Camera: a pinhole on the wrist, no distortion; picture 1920 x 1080 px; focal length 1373.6 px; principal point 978.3 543.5 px. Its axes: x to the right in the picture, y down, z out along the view. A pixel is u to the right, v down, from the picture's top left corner.
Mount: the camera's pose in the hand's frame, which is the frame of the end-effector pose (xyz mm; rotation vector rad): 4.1 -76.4 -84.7 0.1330 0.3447 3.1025
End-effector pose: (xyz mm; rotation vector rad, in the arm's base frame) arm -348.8 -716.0 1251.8 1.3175 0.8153 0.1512
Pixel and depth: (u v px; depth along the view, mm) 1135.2 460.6 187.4
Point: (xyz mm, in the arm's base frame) -299.1 -800.3 1233.1
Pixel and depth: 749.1 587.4 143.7
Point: -304.1 -751.7 1190.3
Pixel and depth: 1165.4 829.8 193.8
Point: -308.3 -831.1 1191.8
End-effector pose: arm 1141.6 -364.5 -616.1 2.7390 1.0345 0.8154
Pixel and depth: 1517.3 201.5 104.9
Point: 1116.3 -360.3 -648.6
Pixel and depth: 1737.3 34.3 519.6
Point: 1338.0 -656.5 -999.7
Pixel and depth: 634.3 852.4 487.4
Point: 1407.6 -160.2 -906.4
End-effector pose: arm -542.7 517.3 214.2 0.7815 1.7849 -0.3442
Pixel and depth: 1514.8 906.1 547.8
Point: -210.1 104.8 175.2
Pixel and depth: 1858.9 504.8 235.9
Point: -415.7 373.5 273.5
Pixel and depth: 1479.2 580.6 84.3
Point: -578.1 466.7 223.4
